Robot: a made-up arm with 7 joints. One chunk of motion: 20 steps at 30 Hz.
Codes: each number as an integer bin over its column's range. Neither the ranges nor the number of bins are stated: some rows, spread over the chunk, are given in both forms.
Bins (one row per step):
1: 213 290 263 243 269 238
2: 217 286 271 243 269 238
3: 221 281 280 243 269 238
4: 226 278 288 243 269 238
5: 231 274 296 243 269 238
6: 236 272 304 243 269 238
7: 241 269 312 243 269 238
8: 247 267 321 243 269 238
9: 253 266 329 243 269 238
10: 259 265 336 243 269 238
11: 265 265 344 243 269 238
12: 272 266 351 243 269 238
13: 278 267 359 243 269 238
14: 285 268 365 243 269 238
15: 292 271 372 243 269 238
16: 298 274 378 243 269 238
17: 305 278 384 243 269 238
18: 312 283 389 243 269 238
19: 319 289 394 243 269 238
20: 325 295 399 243 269 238
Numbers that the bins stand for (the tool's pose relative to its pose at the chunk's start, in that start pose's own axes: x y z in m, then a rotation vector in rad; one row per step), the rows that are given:
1: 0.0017 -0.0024 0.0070 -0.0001 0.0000 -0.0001
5: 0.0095 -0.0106 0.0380 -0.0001 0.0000 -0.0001
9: 0.0189 -0.0147 0.0690 -0.0001 0.0000 -0.0001
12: 0.0271 -0.0147 0.0897 -0.0001 0.0000 -0.0001
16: 0.0383 -0.0106 0.1151 -0.0001 0.0000 -0.0001
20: 0.0499 0.0001 0.1348 -0.0001 0.0000 -0.0001
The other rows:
2: 0.0034 -0.0045 0.0146 -0.0001 0.0000 -0.0001
3: 0.0051 -0.0070 0.0230 -0.0001 0.0000 -0.0001
4: 0.0073 -0.0086 0.0305 -0.0001 0.0000 -0.0001
6: 0.0116 -0.0116 0.0456 -0.0001 0.0000 -0.0001
7: 0.0138 -0.0131 0.0531 -0.0001 0.0000 -0.0001
8: 0.0163 -0.0141 0.0615 -0.0001 0.0000 -0.0001
10: 0.0215 -0.0152 0.0756 -0.0001 0.0000 -0.0001
11: 0.0241 -0.0152 0.0831 -0.0001 0.0000 -0.0001
13: 0.0297 -0.0141 0.0972 -0.0001 0.0000 -0.0001
14: 0.0327 -0.0136 0.1029 -0.0001 0.0000 -0.0001
15: 0.0357 -0.0121 0.1094 -0.0001 0.0000 -0.0001
17: 0.0413 -0.0086 0.1207 -0.0001 0.0000 -0.0001
18: 0.0443 -0.0060 0.1254 -0.0001 0.0000 -0.0001
19: 0.0473 -0.0030 0.1301 -0.0001 0.0000 -0.0001

